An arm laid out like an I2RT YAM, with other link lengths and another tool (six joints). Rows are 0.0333 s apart.
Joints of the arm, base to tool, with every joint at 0 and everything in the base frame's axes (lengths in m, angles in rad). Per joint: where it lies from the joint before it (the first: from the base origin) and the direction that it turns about. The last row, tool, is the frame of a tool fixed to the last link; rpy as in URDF.
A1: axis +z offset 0 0 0.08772
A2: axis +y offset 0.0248 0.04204 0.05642
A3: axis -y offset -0.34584 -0.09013 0
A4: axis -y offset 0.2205 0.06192 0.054
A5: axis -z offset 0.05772 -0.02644 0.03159
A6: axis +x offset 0.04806 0 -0.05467
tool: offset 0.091 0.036 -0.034 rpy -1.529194 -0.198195 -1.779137
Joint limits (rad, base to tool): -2.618..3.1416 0..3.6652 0..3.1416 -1.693..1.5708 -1.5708..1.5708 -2.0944..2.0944
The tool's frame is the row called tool.
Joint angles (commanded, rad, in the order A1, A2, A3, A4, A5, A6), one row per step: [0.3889 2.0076 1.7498 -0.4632 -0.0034 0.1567]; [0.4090 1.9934 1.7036 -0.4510 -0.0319 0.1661]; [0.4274 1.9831 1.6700 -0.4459 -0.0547 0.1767]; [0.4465 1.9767 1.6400 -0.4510 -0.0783 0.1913]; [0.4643 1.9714 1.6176 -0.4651 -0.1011 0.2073]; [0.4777 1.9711 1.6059 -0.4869 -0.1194 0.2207]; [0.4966 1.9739 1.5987 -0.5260 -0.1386 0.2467]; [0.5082 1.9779 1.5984 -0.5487 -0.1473 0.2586]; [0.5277 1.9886 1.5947 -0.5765 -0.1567 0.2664]
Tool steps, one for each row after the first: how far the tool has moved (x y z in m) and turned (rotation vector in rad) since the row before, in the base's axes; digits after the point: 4 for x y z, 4 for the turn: [-0.0142 0.0096 -0.0063 0.0162 0.0285 0.0350]; [-0.0123 0.0084 -0.0047 0.0137 0.0265 0.0279]; [-0.0133 0.0082 -0.0061 0.0118 0.0383 0.0258]; [-0.0131 0.0071 -0.0048 0.0103 0.0414 0.0222]; [-0.0105 0.0050 -0.0044 0.0043 0.0411 0.0158]; [-0.0135 0.0065 -0.0051 0.0031 0.0610 0.0114]; [-0.0070 0.0039 -0.0028 -0.0015 0.0319 0.0076]; [-0.0102 0.0061 -0.0070 -0.0109 0.0437 0.0187]
